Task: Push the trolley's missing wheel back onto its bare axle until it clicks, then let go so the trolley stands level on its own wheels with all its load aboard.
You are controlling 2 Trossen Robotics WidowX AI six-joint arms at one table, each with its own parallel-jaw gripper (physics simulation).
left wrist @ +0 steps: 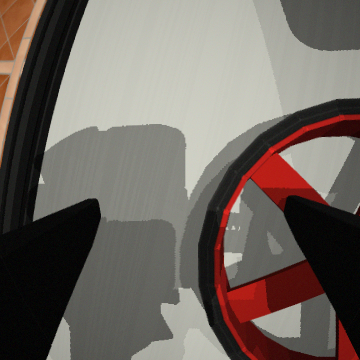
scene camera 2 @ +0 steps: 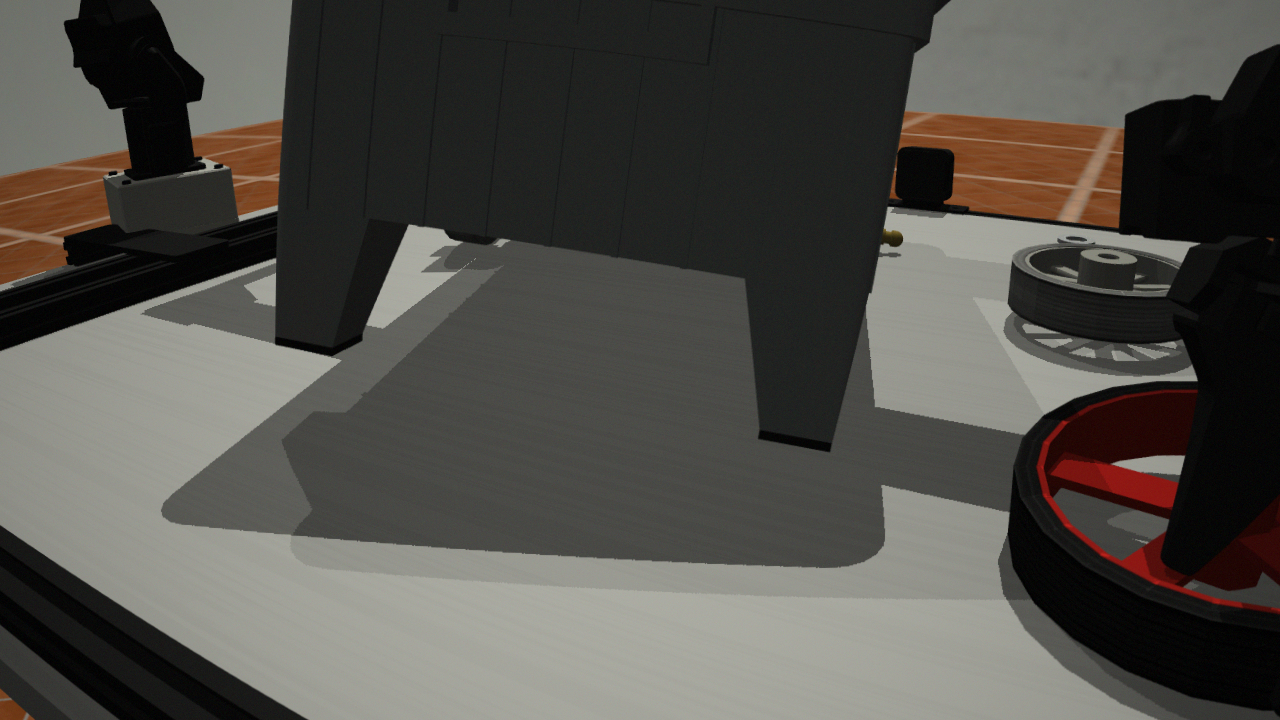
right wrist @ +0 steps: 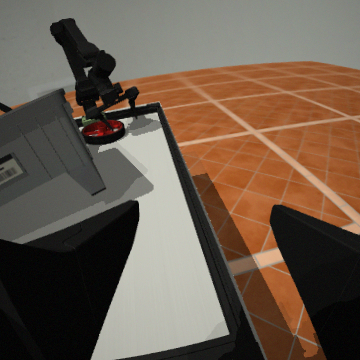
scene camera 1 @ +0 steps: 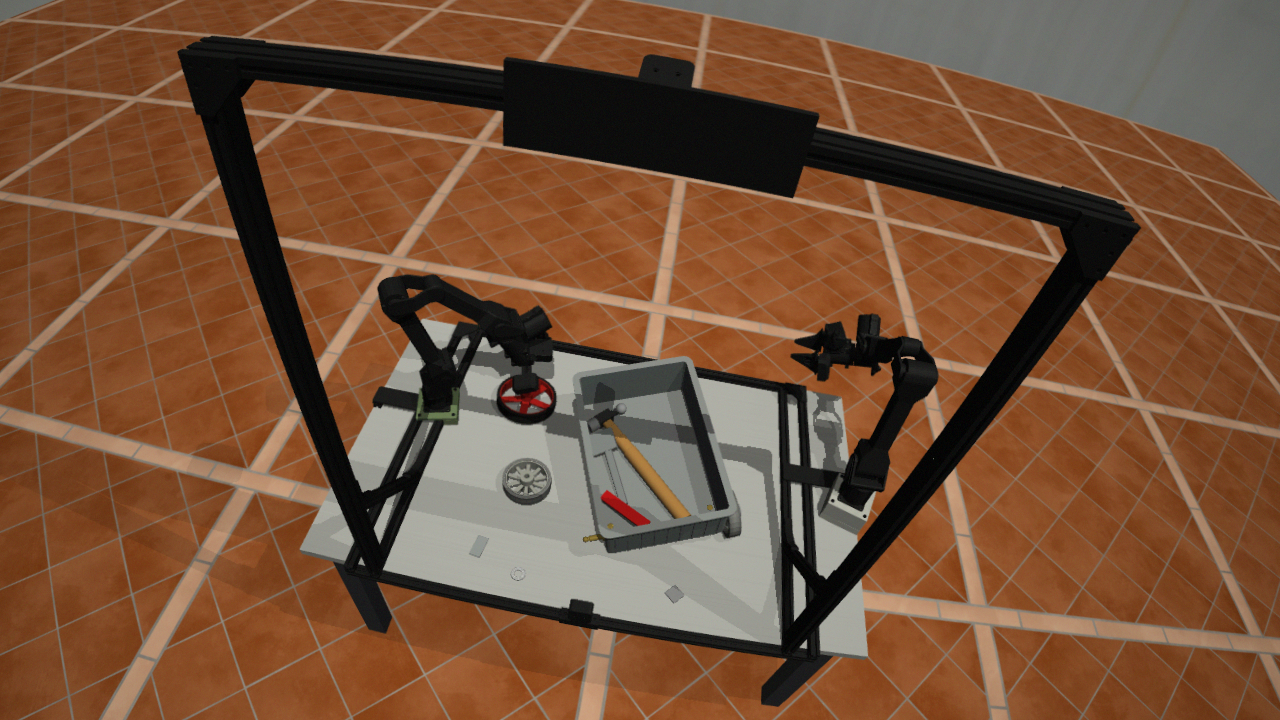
Note:
My left gripper (scene camera 2: pixel 1222 631) is open and touches a red-spoked wheel (scene camera 2: pixel 1135 613). My right gripper (scene camera 1: pixel 792 348) is open, with nothing in its grasp. I also see a grey trolley tub (scene camera 2: pixel 763 147) and a wooden-handled hammer (scene camera 1: pixel 605 418).
The red-spoked wheel also shows in the left wrist view (left wrist: pixel 228 310), in the right wrist view (right wrist: pixel 105 135) and in scene camera 1 (scene camera 1: pixel 526 400). The grey trolley tub shows as well in the right wrist view (right wrist: pixel 48 142) and in scene camera 1 (scene camera 1: pixel 667 420). My left gripper also shows in the left wrist view (left wrist: pixel 193 206), in the right wrist view (right wrist: pixel 125 124) and in scene camera 1 (scene camera 1: pixel 536 373). The left wrist view misses the grey trolley tub: it is out of frame. The left wrist view does not show the wooden-handled hammer: it is out of frame.

